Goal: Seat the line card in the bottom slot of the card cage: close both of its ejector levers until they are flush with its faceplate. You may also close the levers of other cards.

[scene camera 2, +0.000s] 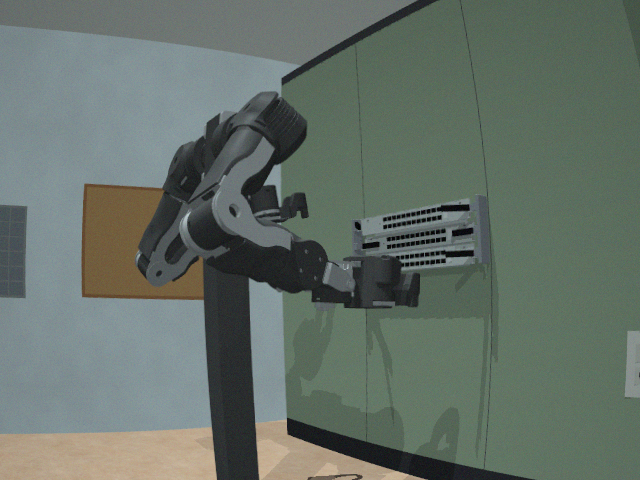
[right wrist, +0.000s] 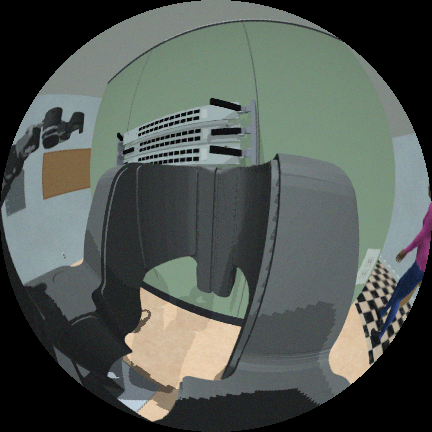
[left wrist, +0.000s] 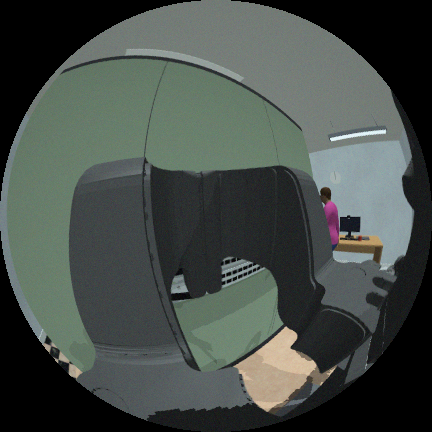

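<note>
The card cage [scene camera 2: 481,229] [right wrist: 253,132] hangs on the green wall with three cards stacked in it. The bottom line card [scene camera 2: 421,259] [right wrist: 225,160] is partly hidden behind my right gripper. Its right ejector lever [scene camera 2: 459,253] [right wrist: 225,151] lies along the faceplate; I cannot tell if it is fully flush. Its left lever is hidden in scene camera 2 and the right wrist view; a black lever end [left wrist: 181,296] shows beside the fingers in the left wrist view. My left gripper [scene camera 2: 300,206] [left wrist: 206,291] is shut and empty, away from the cage. My right gripper [scene camera 2: 412,290] [right wrist: 214,289] is shut and empty, below and in front of the cage.
The middle card's right lever [scene camera 2: 462,231] [right wrist: 226,131] and left lever [scene camera 2: 370,245] [right wrist: 128,150] lie along its face. The top card's right lever [scene camera 2: 454,207] [right wrist: 225,104] shows above; its left lever [scene camera 2: 357,225] [right wrist: 120,136] appears to stick out. The pedestal [scene camera 2: 230,361] stands left.
</note>
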